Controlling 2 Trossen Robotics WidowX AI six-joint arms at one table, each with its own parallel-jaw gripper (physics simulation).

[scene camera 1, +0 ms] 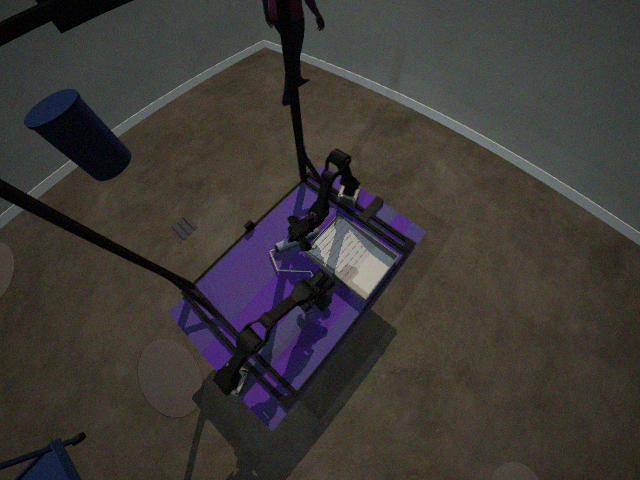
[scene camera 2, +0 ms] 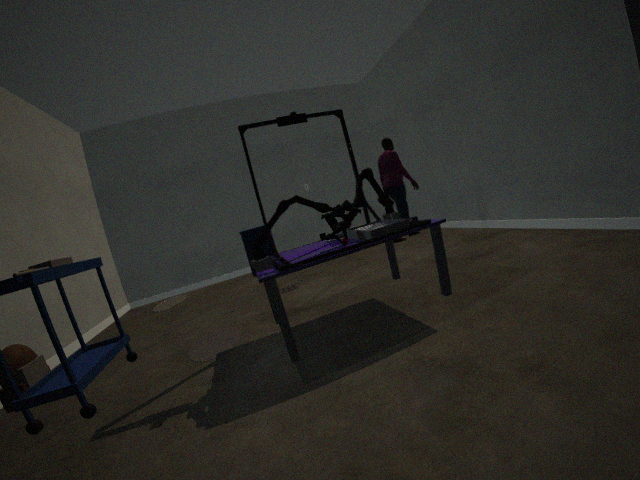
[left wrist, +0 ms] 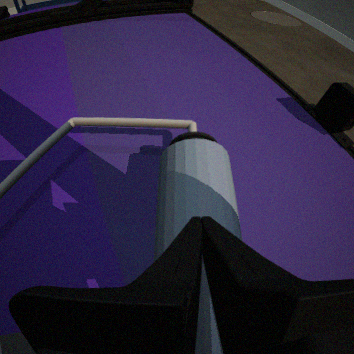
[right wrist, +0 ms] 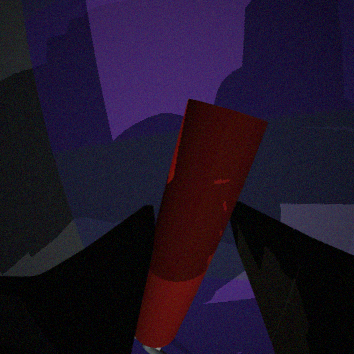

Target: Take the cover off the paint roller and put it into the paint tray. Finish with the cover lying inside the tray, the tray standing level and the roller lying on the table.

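Places are measured from the left arm's base along level axes (x ahead, y left, z up), in millimetres.
Pixels of known places: left gripper, between the fingertips: (scene camera 1: 288,241) (left wrist: 200,224); right gripper, between the fingertips: (scene camera 2: 345,242) (right wrist: 191,211); left arm's base, origin of its link: (scene camera 1: 349,191) (scene camera 2: 390,213); right arm's base, origin of its link: (scene camera 1: 232,379) (scene camera 2: 260,258).
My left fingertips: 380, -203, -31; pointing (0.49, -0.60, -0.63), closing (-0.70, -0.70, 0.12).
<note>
Ahead of a thing's pixels: the offset from my left fingertips to its top centre, as dx, dy, dz. "spot": to the spot under its first point. Level surfaces: height alone.
The pale grey-blue cover {-40, +35, -3} (scene camera 1: 283,245) (left wrist: 197,165) is on the roller's wire frame (scene camera 1: 294,270) (left wrist: 132,122). My left gripper (left wrist: 200,224) is shut with its fingertips together and nothing between them. It lies over the cover, which shows beyond the tips and in a thin strip behind them. My right gripper (right wrist: 191,211) is shut on the roller's red handle {spot: +215, +278, -24} (scene camera 2: 344,240) (right wrist: 210,190), which slants between its fingers. In scene camera 1 the right arm hides the handle. The pale paint tray {-45, +320, +8} (scene camera 1: 379,273) (scene camera 2: 382,228) stands on the table to the right of the cover, with a ribbed slope.
The purple table {dz -57} (scene camera 1: 232,273) carries dark rails along its edges and a tall black frame (scene camera 2: 349,147). In scene camera 1, the left arm reaches in beside the tray's upper left edge. A person, a blue barrel (scene camera 1: 77,134) and a blue cart (scene camera 2: 67,269) stand away from the table.
</note>
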